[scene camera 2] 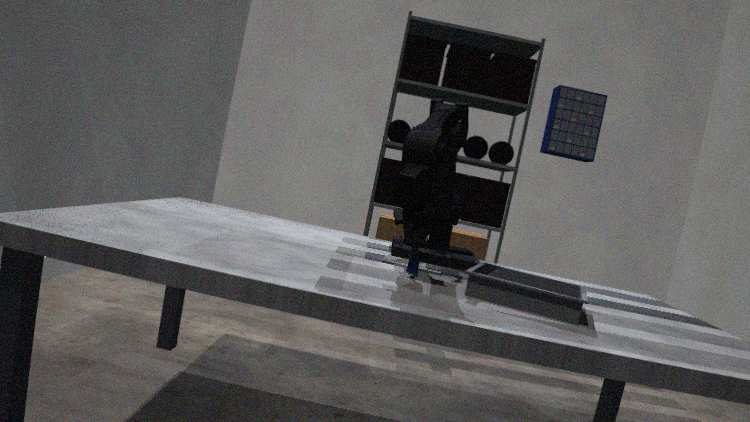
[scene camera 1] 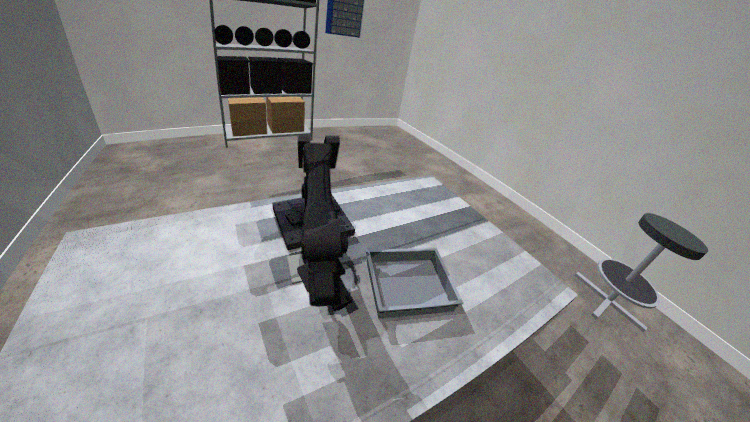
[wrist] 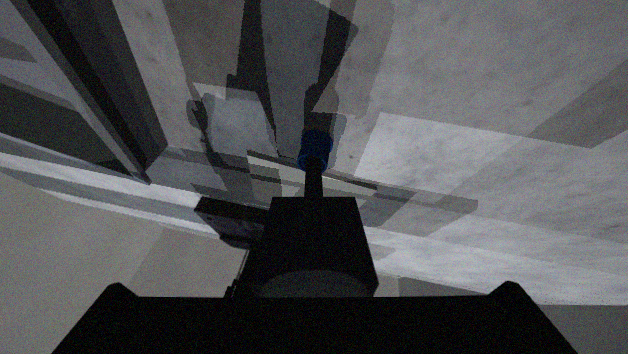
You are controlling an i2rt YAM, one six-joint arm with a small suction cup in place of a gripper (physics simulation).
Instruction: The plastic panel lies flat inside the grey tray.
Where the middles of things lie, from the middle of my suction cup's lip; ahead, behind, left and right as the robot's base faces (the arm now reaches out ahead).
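Plastic panel (wrist: 270, 177): my suction cup is 90 mm beyond it, 20 mm to the right of it and 10 mm higher than it. Grey tray (scene camera 1: 405, 282), counted from my suction cup: 120 mm ahead, 230 mm to the left, 20 mm above.
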